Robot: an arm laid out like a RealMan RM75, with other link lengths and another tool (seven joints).
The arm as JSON. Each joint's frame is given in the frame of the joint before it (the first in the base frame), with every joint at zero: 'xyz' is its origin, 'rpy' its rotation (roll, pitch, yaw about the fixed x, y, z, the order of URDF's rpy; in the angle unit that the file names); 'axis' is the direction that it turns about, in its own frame. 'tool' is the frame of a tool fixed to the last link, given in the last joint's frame.
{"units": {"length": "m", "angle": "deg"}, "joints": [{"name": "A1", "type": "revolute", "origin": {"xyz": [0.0, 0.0, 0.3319], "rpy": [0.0, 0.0, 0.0]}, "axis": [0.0, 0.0, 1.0]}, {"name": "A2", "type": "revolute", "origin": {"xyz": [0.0, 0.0, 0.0], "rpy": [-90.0, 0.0, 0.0]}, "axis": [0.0, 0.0, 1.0]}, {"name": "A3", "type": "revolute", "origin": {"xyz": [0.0, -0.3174, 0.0], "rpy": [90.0, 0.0, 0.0]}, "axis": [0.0, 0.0, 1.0]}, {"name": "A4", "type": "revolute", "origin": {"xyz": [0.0, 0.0, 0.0], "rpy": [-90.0, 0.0, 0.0]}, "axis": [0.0, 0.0, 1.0]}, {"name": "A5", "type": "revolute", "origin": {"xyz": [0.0, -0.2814, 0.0], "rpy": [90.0, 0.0, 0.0]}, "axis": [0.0, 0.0, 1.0]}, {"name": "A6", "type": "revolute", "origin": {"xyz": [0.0, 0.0, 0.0], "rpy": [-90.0, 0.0, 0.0]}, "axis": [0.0, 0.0, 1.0]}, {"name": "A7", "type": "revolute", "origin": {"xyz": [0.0, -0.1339, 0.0], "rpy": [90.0, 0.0, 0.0]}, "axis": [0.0, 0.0, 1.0]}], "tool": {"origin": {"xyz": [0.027, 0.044, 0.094], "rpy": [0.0, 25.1, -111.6]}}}
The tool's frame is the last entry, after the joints.
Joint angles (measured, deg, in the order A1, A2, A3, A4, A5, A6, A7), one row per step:
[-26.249 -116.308 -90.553 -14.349 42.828 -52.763 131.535]
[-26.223 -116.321 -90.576 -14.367 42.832 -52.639 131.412]
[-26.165 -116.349 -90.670 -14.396 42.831 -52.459 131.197]
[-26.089 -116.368 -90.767 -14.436 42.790 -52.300 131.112]
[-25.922 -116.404 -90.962 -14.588 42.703 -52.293 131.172]
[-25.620 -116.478 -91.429 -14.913 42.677 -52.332 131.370]
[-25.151 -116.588 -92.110 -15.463 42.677 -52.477 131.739]
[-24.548 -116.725 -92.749 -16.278 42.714 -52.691 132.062]
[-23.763 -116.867 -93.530 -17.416 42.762 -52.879 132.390]
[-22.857 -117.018 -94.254 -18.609 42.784 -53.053 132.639]
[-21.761 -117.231 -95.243 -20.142 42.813 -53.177 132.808]
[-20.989 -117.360 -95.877 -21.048 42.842 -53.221 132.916]
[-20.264 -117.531 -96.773 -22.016 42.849 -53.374 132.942]
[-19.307 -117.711 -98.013 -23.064 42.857 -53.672 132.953]
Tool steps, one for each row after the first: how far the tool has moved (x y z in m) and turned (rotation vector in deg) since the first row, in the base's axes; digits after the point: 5 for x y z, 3 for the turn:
[-0.00045 0.00018 -0.00001 0.012 -0.028 0.193]
[-0.00121 0.00051 0.00017 0.073 -0.131 0.545]
[-0.00204 0.00081 0.00049 0.192 -0.176 0.820]
[-0.00231 0.00099 0.00139 0.464 -0.319 0.940]
[-0.00244 0.00138 0.00312 0.986 -0.525 1.008]
[-0.00217 0.00176 0.00576 1.763 -0.805 0.937]
[-0.00104 0.00186 0.00865 2.576 -1.175 0.712]
[0.00022 0.00238 0.01292 3.653 -1.596 0.460]
[0.00080 0.00223 0.01735 4.728 -2.039 0.333]
[0.00157 0.00273 0.02351 6.157 -2.646 0.308]
[0.00077 0.00236 0.02747 7.054 -2.957 0.456]
[0.00087 0.00300 0.03279 8.184 -3.510 0.602]
[-0.00054 0.00306 0.04021 9.647 -4.218 0.961]

